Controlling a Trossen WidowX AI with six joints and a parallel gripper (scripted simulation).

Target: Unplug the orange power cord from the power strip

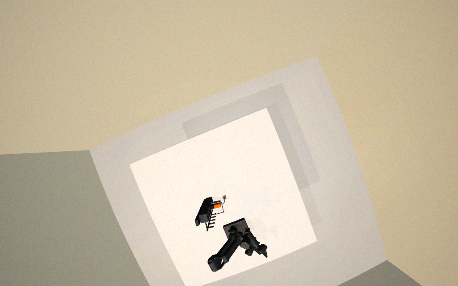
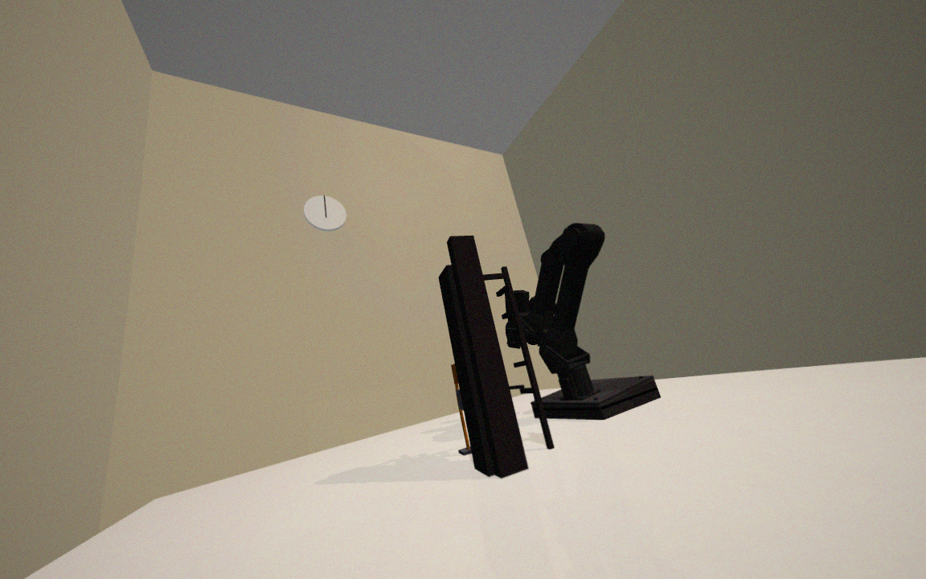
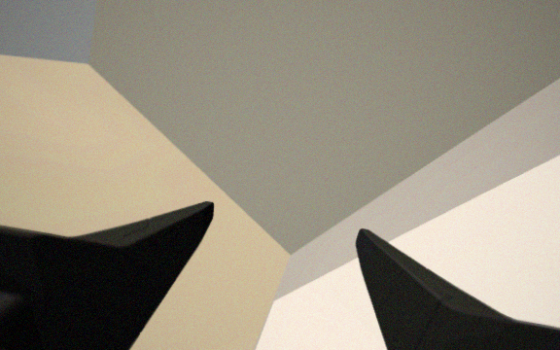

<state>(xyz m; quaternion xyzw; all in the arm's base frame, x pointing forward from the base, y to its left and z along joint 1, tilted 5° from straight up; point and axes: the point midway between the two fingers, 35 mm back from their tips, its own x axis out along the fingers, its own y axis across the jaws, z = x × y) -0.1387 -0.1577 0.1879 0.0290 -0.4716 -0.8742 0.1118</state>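
Right now my gripper tip is 440 mm short of the orange plug, 190 mm to the right of it and 100 mm above it.
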